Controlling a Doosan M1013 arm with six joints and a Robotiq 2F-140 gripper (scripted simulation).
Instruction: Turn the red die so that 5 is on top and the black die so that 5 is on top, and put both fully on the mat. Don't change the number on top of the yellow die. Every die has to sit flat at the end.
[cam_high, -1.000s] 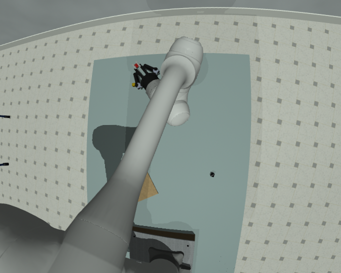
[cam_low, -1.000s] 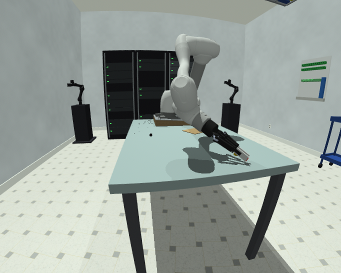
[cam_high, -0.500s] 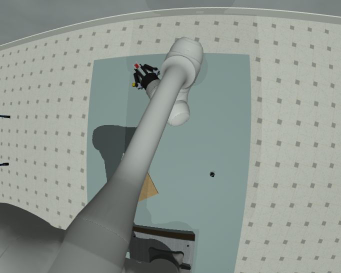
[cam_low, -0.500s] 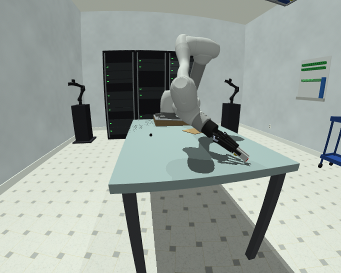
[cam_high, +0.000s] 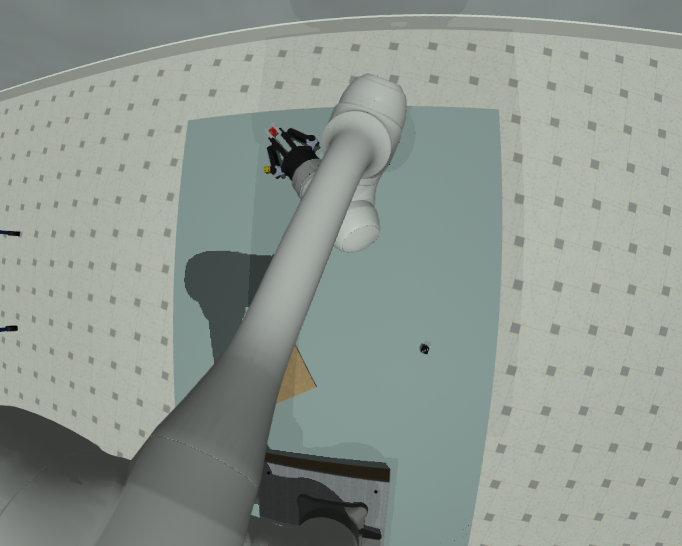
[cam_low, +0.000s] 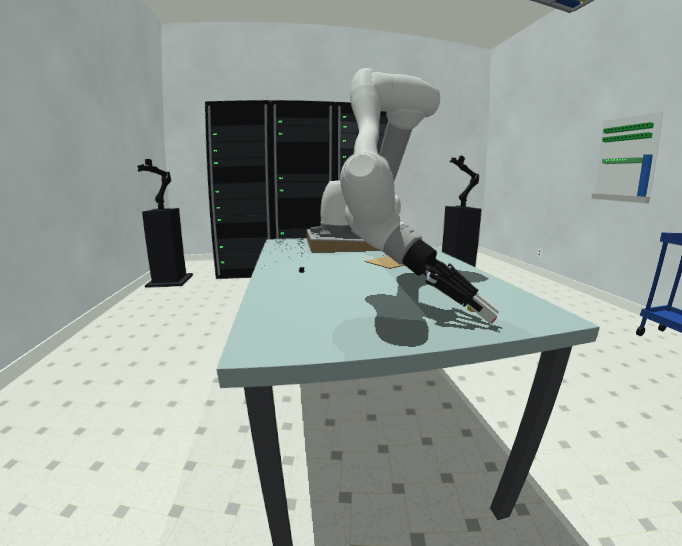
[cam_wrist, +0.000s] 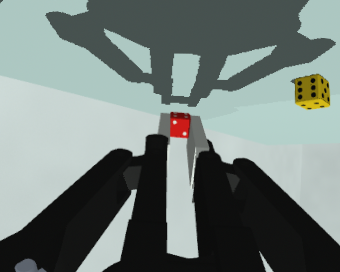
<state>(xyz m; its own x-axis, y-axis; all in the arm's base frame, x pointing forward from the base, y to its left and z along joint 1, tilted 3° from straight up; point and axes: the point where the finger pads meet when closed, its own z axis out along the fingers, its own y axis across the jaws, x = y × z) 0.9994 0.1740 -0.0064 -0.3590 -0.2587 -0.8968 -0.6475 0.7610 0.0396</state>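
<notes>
The yellow die lies 8 cm behind my hand, 3 cm to the left of it and 3 cm below it. Also, from my hand: black die 51 cm behind, 37 cm to the right, 3 cm below; then tan mat 60 cm behind, 4 cm below, 2 cm to the right; then red die 2 cm below, 2 cm ahead, 1 cm to the left.
</notes>
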